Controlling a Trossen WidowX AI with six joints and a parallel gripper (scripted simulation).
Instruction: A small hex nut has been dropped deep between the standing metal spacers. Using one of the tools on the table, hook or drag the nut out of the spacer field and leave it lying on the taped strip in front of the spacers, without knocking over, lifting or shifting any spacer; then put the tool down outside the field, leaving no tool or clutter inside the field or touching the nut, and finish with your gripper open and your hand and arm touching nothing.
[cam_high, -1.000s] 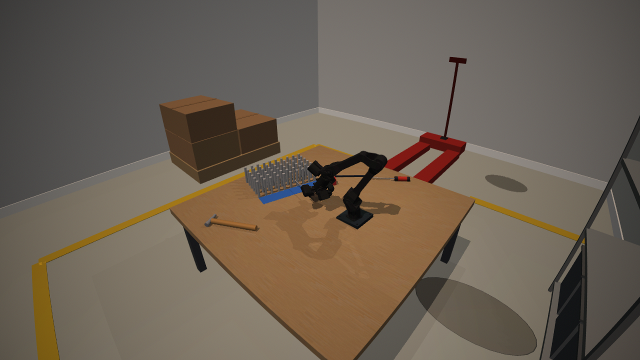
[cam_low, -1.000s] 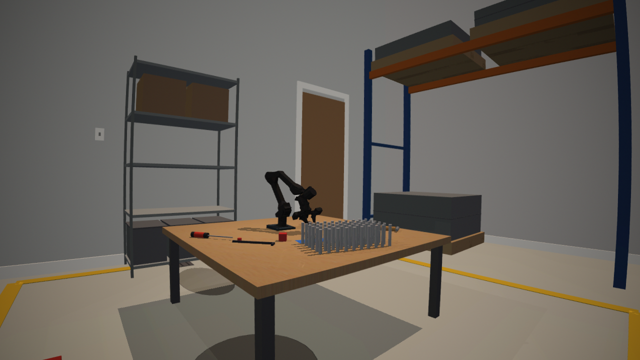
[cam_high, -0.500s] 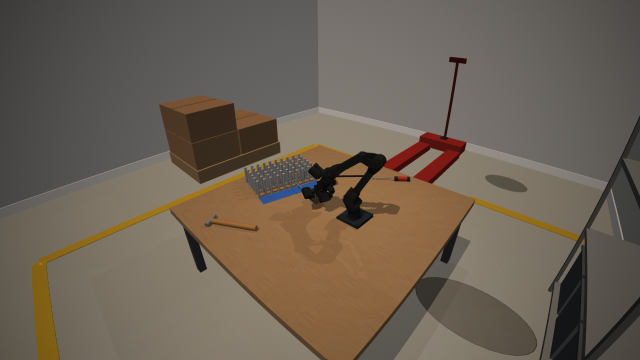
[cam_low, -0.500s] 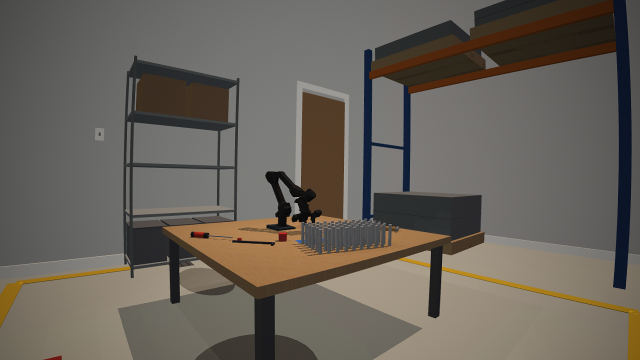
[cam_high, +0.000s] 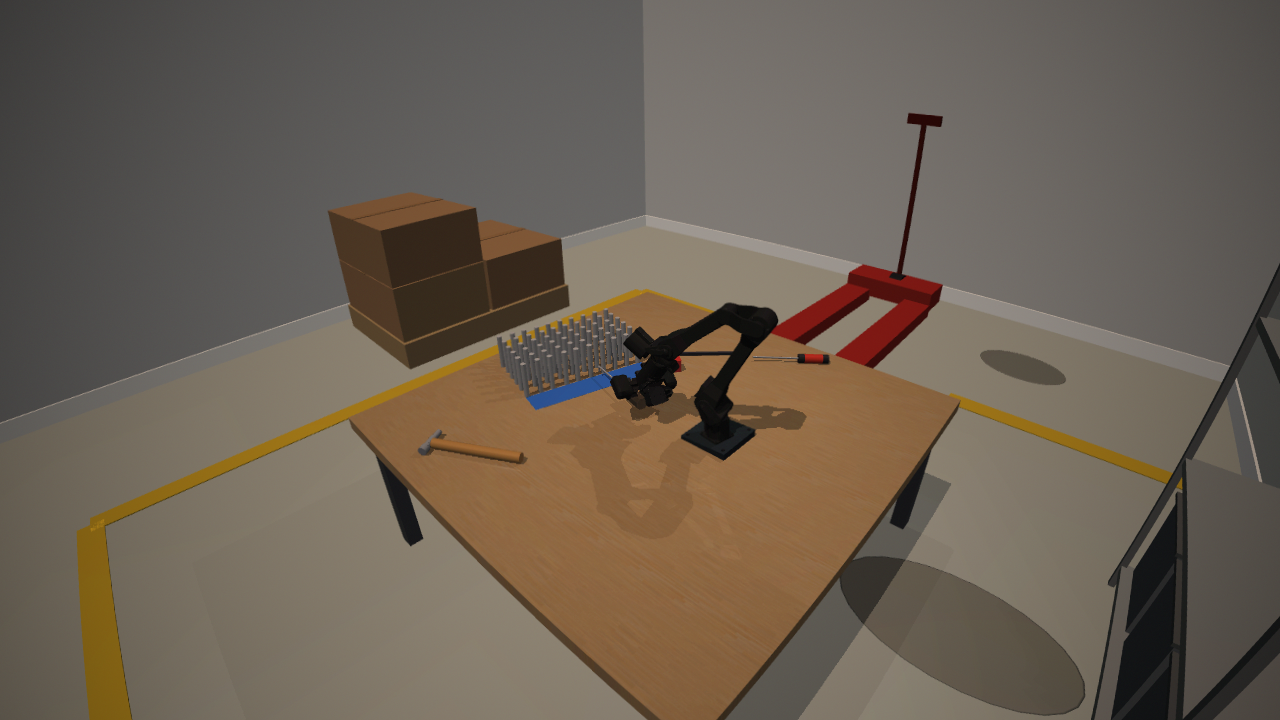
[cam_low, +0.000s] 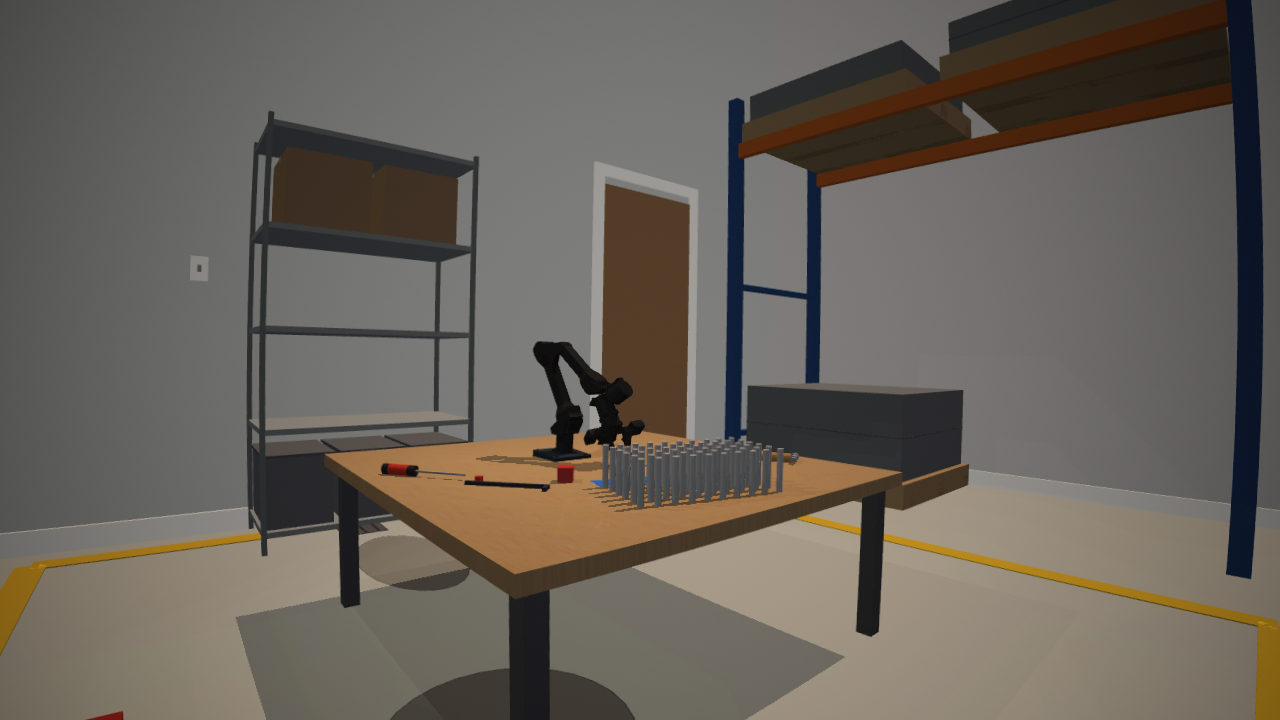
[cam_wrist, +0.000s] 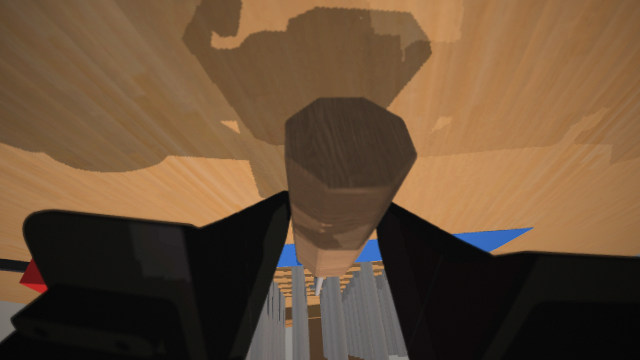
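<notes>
My gripper tip is now 180 mm short of the blue taped strip, 30 mm to the right of it and 30 mm above it. The rest, counted from my gripper tip: red cube (230 mm to the right, 110 mm ahead, 10 mm below); hook tool (100 mm ahead, 10 mm to the right); hex nut (350 mm ahead, 30 mm below, 20 mm to the right).
</notes>
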